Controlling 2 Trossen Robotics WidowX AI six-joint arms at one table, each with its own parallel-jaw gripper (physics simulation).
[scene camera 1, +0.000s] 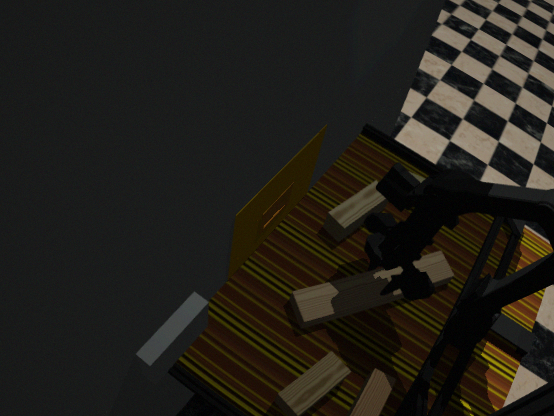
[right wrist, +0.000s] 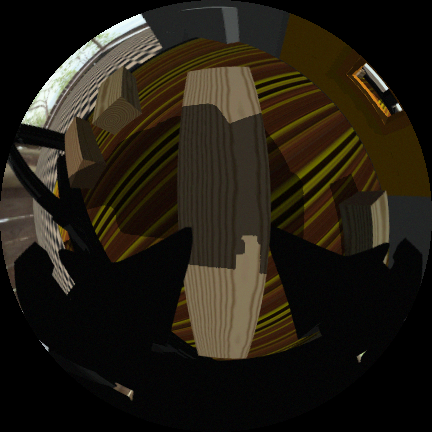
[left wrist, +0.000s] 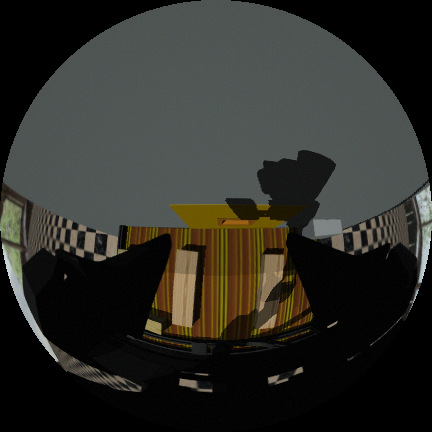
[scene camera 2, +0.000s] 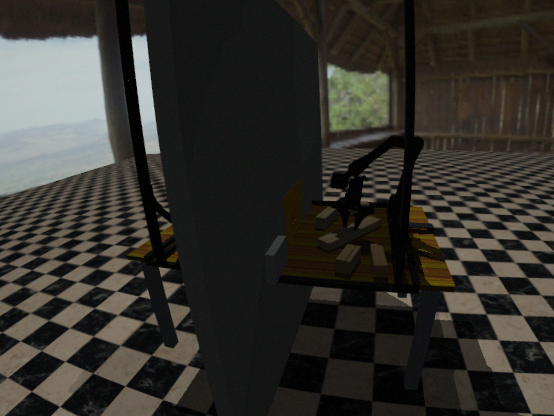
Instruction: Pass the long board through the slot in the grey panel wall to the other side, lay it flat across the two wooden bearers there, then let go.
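Seen in the pictures: left gripper, between the fingertips: (left wrist: 230, 239); right gripper, between the fingertips: (scene camera 1: 375, 282) (right wrist: 230, 232) (scene camera 2: 349, 228); left arm's base, origin of its link: (left wrist: 220, 349); right arm's base, origin of its link: (scene camera 1: 461, 334).
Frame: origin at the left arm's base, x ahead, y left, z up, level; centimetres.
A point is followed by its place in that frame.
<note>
The long board (scene camera 1: 312, 304) @[x 63.9, y -13.0, z 1.3 cm] (scene camera 2: 331, 241) @[x 65.2, y -14.8, z 1.3 cm] (right wrist: 222, 195) @[x 70.1, y -3.8, z 1.3 cm] lies flat on the striped table, partly in shadow. My right gripper (scene camera 1: 378, 280) @[x 71.2, y -1.5, z 1.1 cm] (scene camera 2: 351, 226) @[x 71.2, y -1.5, z 1.1 cm] (right wrist: 230, 232) @[x 71.2, y -1.5, z 1.1 cm] points down and is shut on the long board, one finger against each long side. The grey panel wall (scene camera 1: 125, 150) @[x 48.2, y -36.9, z 48.9 cm] (scene camera 2: 240, 150) @[x 48.2, y -52.0, z 41.3 cm] (left wrist: 215, 100) @[x 43.3, y 1.2, z 37.5 cm] carries a yellow plate (scene camera 1: 305, 172) @[x 48.3, y 5.9, z 8.8 cm] (scene camera 2: 293, 195) @[x 48.4, y -3.3, z 15.3 cm] (left wrist: 195, 214) @[x 43.2, y 6.0, z 12.9 cm] (right wrist: 320, 75) @[x 48.4, y -9.8, z 0.6 cm] around the slot. In the left wrist view, two wooden bearers, one (left wrist: 186, 290) @[x 23.8, y 10.0, z 1.9 cm] at centre left and one (left wrist: 273, 265) @[x 30.9, y -15.3, z 1.9 cm] at centre right, lie roughly parallel on the other side. My left gripper (left wrist: 230, 239) @[x 35.4, y 0.1, z 31.8 cm] is open and empty.
Wooden blocks lie around the board: one (scene camera 1: 355, 206) @[x 59.2, y 10.1, z 3.1 cm] (right wrist: 357, 230) @[x 60.8, y 6.6, z 0.8 cm] near the wall, and two, one (scene camera 1: 314, 382) @[x 72.3, y -25.9, z 2.8 cm] (right wrist: 117, 100) @[x 72.2, y -19.5, z 2.5 cm] and another (scene camera 1: 372, 392) @[x 81.5, y -21.5, z 2.5 cm] (right wrist: 82, 150) @[x 79.8, y -19.5, z 2.0 cm], on the far side of the board. A pale grey block (scene camera 1: 172, 327) @[x 49.7, y -34.2, z 8.1 cm] (scene camera 2: 276, 257) @[x 51.3, y -39.4, z 6.3 cm] (left wrist: 327, 227) @[x 40.5, y -33.4, z 8.1 cm] juts out beside the table edge.
</note>
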